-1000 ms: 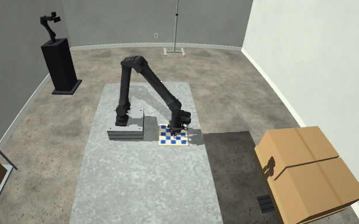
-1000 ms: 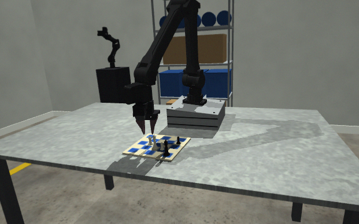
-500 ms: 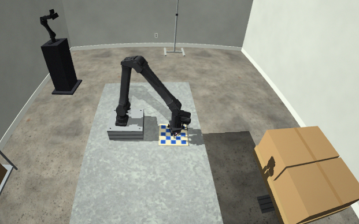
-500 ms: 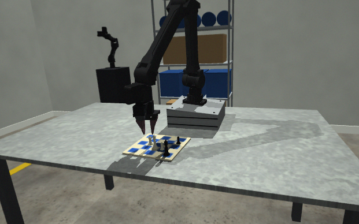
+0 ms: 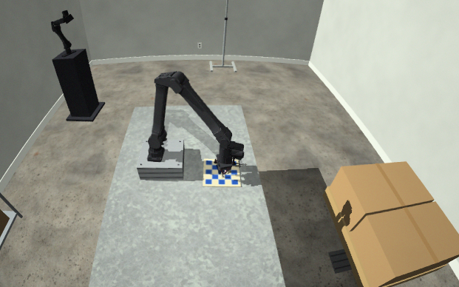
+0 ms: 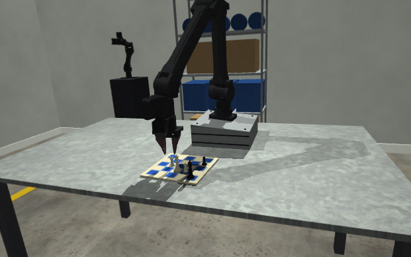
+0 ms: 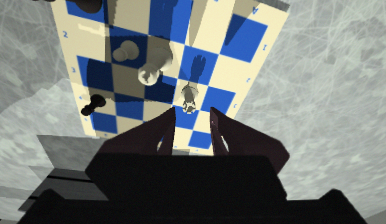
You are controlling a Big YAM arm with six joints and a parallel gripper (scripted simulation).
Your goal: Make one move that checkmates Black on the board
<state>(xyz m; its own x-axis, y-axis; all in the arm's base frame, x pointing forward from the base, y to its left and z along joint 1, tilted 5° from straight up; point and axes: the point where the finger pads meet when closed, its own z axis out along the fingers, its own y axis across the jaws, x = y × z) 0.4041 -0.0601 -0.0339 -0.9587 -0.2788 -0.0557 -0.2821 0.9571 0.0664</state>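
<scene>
Now: hand 40 mm above the white crowned piece and 10 mm past it. From my hand the other things lie so: white king (40 mm to the left, 30 mm ahead, 20 mm below); then white pawn (80 mm to the left, 40 mm below, 30 mm ahead); then blue-and-cream chessboard (60 mm below, 40 mm to the left, 10 mm behind).
</scene>
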